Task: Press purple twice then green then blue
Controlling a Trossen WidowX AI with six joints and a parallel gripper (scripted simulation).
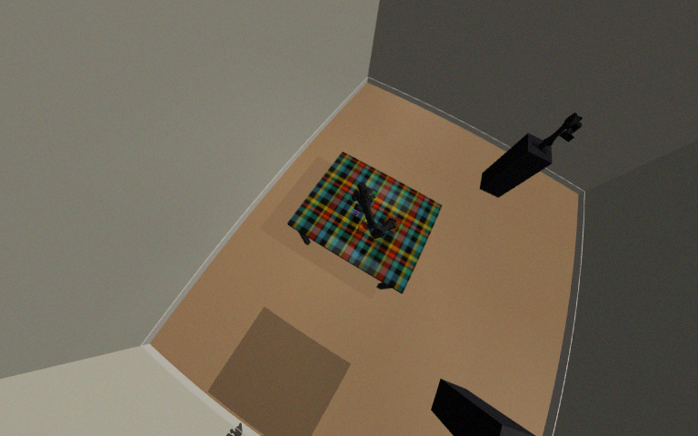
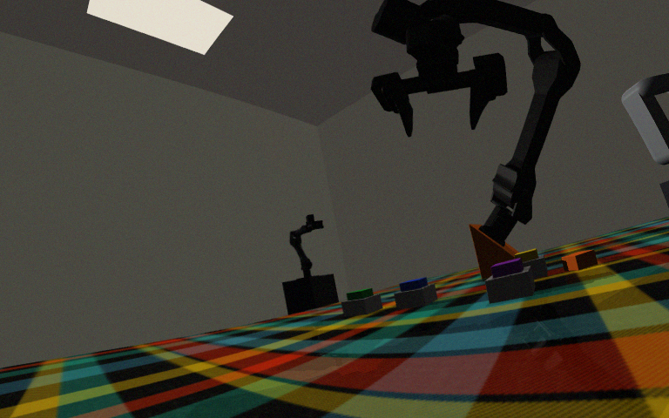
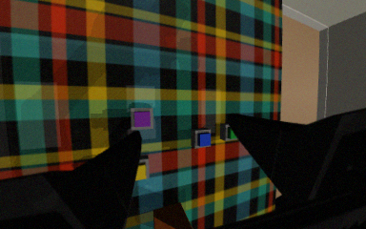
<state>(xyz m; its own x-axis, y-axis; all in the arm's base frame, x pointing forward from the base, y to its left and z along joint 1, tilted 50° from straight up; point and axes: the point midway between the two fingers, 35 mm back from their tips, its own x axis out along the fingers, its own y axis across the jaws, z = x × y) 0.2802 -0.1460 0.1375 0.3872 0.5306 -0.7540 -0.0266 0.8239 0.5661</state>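
Right now the purple button is 30 mm to the left of my gripper tip and 180 mm below it. Round my gripper tip: blue button: 80 mm behind, 110 mm to the right, 180 mm below; then orange block: 90 mm behind, 120 mm to the left, 200 mm below; then yellow button: 120 mm behind, 60 mm to the left, 180 mm below.
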